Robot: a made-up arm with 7 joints.
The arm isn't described. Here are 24 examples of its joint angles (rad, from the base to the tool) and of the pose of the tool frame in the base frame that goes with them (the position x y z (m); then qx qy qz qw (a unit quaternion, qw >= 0)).
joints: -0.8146 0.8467 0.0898 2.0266 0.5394 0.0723 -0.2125
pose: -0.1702 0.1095 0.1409 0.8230 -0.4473 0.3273 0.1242
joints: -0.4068 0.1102 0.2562 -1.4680 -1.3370 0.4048 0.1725
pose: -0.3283 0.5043 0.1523 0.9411 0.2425 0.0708 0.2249
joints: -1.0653 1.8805 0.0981 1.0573 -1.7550 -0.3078 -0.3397
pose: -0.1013 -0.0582 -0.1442 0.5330 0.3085 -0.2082 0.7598
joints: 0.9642 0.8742 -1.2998 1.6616 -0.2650 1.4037 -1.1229
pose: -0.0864 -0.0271 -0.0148 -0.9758 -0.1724 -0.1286 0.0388
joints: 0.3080 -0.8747 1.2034 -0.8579 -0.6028 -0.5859 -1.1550
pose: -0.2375 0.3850 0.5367 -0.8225 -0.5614 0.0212 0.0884
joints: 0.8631 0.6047 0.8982 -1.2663 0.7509 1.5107 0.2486
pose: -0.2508 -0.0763 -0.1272 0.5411 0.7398 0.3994 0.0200
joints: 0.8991 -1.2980 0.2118 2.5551 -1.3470 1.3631 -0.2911
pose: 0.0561 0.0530 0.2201 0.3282 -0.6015 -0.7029 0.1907
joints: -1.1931 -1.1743 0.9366 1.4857 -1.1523 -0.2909 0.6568
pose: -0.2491 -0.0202 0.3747 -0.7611 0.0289 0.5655 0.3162
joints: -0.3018 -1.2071 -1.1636 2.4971 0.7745 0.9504 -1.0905
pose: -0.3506 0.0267 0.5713 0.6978 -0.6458 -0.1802 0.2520
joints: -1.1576 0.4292 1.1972 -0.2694 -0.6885 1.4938 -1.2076
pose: -0.3373 -0.0661 0.1650 -0.1518 -0.8444 -0.1802 0.4812
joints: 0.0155 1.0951 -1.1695 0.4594 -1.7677 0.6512 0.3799
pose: 0.0160 0.0817 -0.3733 0.6527 0.0041 -0.1641 0.7396
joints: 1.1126 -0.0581 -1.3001 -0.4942 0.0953 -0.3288 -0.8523
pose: 0.3214 -0.1062 0.0633 -0.8288 0.4991 0.2524 0.0172
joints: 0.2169 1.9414 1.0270 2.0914 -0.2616 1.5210 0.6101
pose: -0.2213 -0.5501 0.2030 -0.2299 -0.4034 -0.2446 0.8512
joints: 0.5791 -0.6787 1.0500 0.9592 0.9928 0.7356 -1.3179
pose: -0.1631 0.1188 0.3912 0.4037 -0.8946 0.0757 0.1762
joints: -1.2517 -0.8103 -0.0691 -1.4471 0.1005 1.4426 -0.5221
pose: -0.6860 -0.1852 0.3945 -0.3900 -0.3909 -0.5163 0.6546
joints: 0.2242 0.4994 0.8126 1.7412 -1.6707 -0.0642 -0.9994
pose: -0.2510 0.0922 0.1500 0.4763 0.8403 -0.2158 0.1430
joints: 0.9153 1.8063 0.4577 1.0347 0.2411 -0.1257 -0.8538
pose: -0.2920 -0.0355 0.0720 -0.3300 -0.4497 0.7255 0.4032
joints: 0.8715 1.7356 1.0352 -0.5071 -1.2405 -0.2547 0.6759
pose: -0.2884 0.0127 -0.0257 -0.4228 -0.1561 0.8862 0.1071
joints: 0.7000 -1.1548 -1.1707 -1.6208 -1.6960 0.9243 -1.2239
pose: 0.0678 0.0231 0.4688 0.1089 -0.8469 -0.4185 0.3093
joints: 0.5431 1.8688 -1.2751 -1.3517 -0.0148 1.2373 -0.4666
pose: -0.1340 -0.4947 0.0061 0.0077 -0.0357 0.0572 0.9977
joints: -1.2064 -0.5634 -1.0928 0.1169 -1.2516 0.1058 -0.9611
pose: -0.6197 0.0921 0.5253 -0.8839 -0.3954 0.0603 0.2424
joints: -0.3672 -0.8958 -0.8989 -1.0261 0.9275 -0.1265 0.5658
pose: -0.4192 0.0689 0.4594 -0.1538 -0.9086 -0.3495 0.1694
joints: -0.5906 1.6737 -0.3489 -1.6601 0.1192 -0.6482 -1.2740
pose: 0.2066 -0.0917 0.1897 0.7406 -0.5107 0.1670 0.4035
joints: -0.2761 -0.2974 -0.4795 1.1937 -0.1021 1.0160 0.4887
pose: -0.2988 0.1589 0.0727 0.3636 -0.7047 -0.5879 0.1600
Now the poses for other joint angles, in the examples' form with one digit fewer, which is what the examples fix.
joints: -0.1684 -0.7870 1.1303 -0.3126 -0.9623 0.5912 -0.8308
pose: -0.474 0.049 0.420 -0.414 -0.693 -0.423 0.412
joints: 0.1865 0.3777 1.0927 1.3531 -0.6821 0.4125 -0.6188
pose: -0.136 -0.041 0.216 0.093 -0.964 0.095 0.229
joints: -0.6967 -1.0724 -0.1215 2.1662 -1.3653 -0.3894 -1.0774
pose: -0.558 -0.163 0.410 -0.021 -0.879 -0.462 0.114
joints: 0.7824 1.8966 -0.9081 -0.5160 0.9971 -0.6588 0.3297
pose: -0.188 -0.302 -0.031 -0.386 -0.021 0.917 0.097
